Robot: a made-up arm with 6 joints. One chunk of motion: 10 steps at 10 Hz.
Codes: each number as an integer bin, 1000 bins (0 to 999) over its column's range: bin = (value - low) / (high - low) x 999, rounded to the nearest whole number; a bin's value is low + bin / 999 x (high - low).
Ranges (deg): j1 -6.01..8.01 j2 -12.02..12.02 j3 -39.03..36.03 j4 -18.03..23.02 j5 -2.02..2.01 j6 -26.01..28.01
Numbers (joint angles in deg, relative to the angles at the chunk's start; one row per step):
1: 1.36 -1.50 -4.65 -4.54 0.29 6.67
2: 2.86 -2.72 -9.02 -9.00 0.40 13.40
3: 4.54 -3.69 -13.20 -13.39 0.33 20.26
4: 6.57 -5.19 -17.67 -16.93 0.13 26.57
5: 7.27 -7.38 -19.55 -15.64 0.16 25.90
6: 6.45 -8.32 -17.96 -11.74 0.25 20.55
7: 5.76 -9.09 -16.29 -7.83 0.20 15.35
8: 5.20 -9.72 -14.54 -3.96 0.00 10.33
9: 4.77 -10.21 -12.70 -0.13 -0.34 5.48
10: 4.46 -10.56 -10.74 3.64 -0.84 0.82
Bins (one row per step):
1: 525 437 458 328 573 604
2: 632 386 399 220 600 729
3: 752 346 344 113 583 856
4: 896 284 284 27 533 972
5: 946 193 259 58 540 960
6: 888 154 280 153 563 861
7: 839 122 303 248 550 765
8: 799 96 326 342 501 672
9: 768 75 350 436 416 582
10: 746 61 377 527 293 496

